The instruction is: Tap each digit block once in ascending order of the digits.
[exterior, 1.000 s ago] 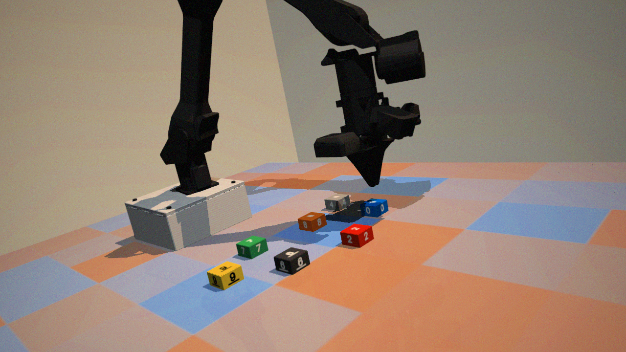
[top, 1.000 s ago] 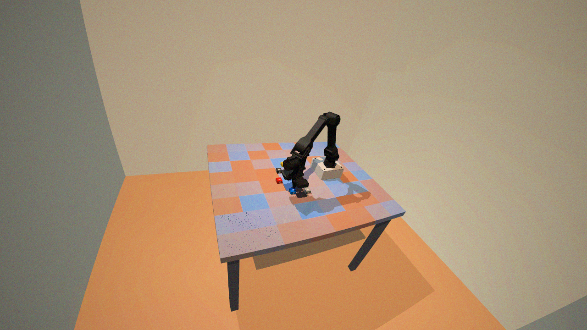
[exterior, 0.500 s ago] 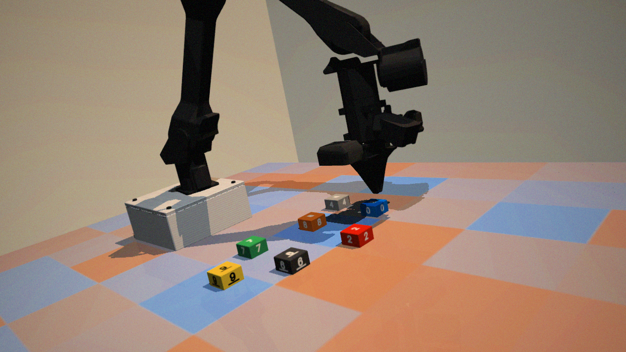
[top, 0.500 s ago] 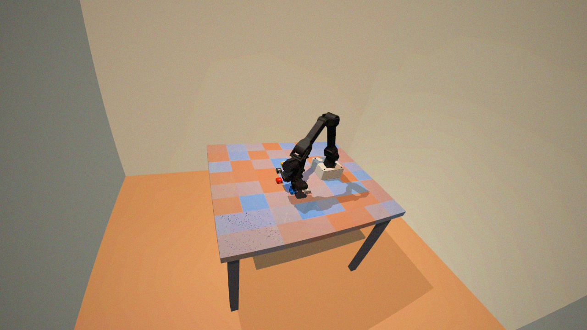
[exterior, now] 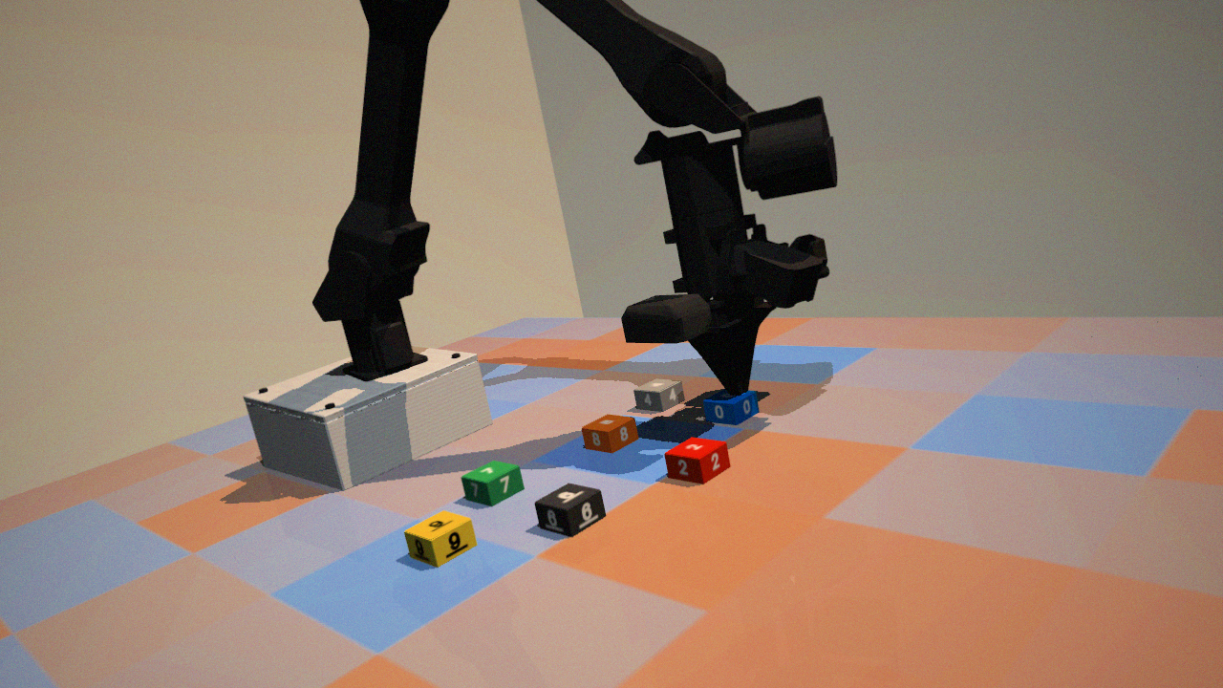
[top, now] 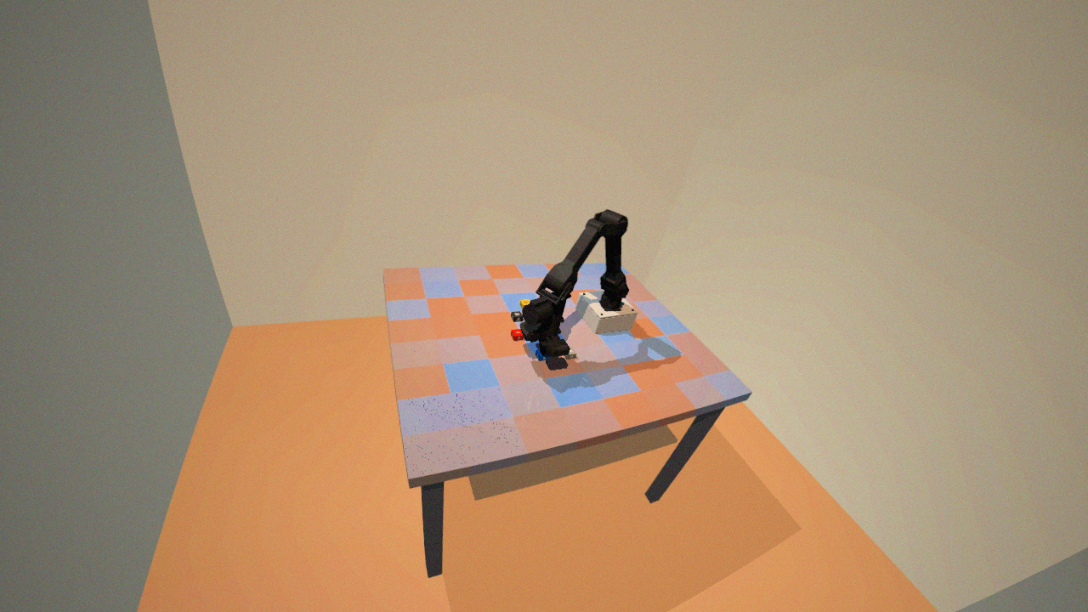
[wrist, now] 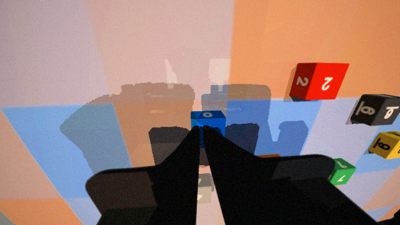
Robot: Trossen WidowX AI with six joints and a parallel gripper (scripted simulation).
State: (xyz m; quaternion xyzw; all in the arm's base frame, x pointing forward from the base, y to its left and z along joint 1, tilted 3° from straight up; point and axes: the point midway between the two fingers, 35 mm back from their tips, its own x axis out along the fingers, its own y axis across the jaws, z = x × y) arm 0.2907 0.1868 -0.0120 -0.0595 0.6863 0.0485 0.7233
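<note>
Now: gripper tip 10 mm to the left of the blue 0 block and 10 mm above it. Round my gripper tip: orange 8 block 60 mm behind, 100 mm to the right, 10 mm below; then red 2 block 60 mm ahead, 100 mm to the right, 10 mm below; then grey 4 block 90 mm behind, 10 mm to the right, 10 mm below.
</note>
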